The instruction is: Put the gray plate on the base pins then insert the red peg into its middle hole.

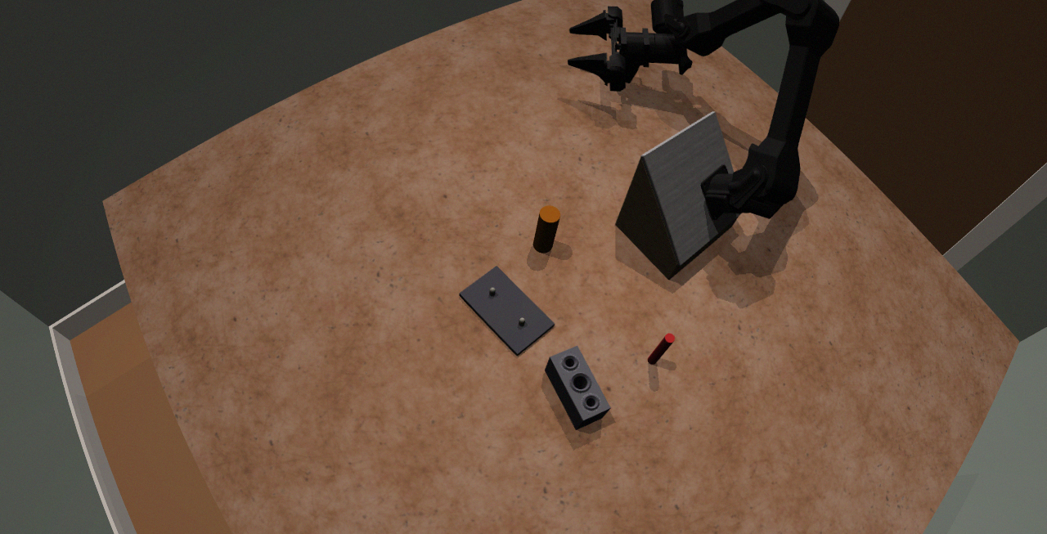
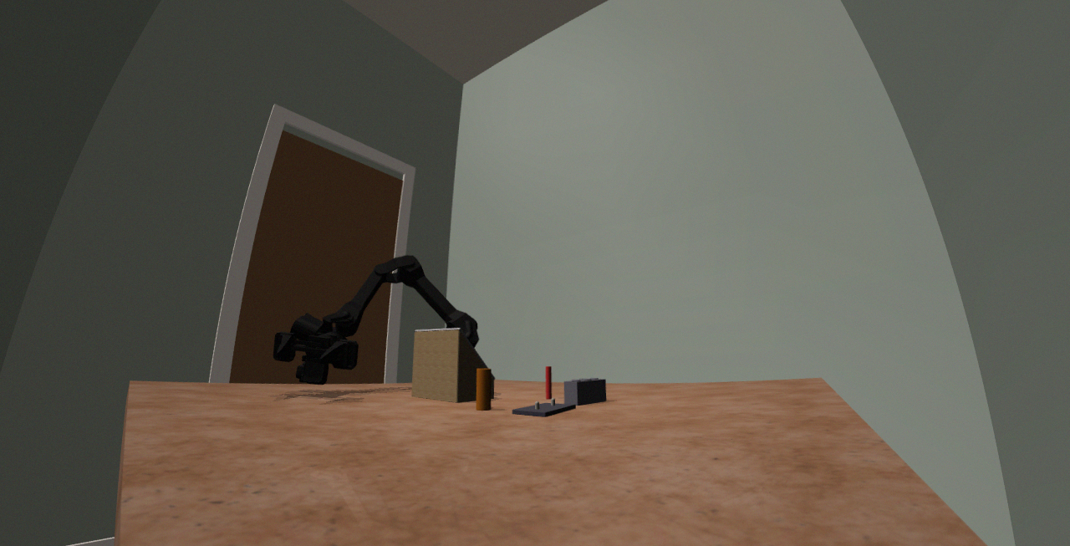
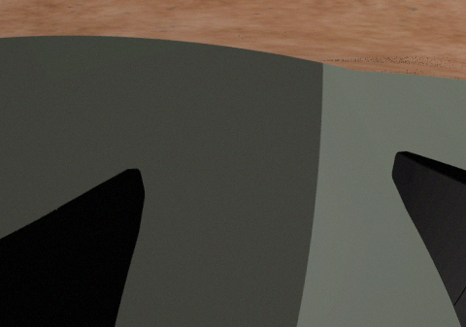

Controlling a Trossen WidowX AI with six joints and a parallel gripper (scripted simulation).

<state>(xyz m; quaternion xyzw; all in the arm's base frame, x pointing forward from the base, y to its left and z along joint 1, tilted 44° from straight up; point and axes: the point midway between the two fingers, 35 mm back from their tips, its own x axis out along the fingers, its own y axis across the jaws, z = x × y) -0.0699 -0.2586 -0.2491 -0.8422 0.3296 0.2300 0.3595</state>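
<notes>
The gray plate lies 450 mm to the left of my gripper tip, 400 mm ahead of it and 50 mm below it. Round my gripper tip: dark base: 390 mm ahead, 300 mm to the left, 80 mm below; then orange cylinder: 280 mm ahead, 250 mm to the left, 50 mm below; then red peg: 490 mm to the left, 280 mm ahead, 50 mm below.
</notes>
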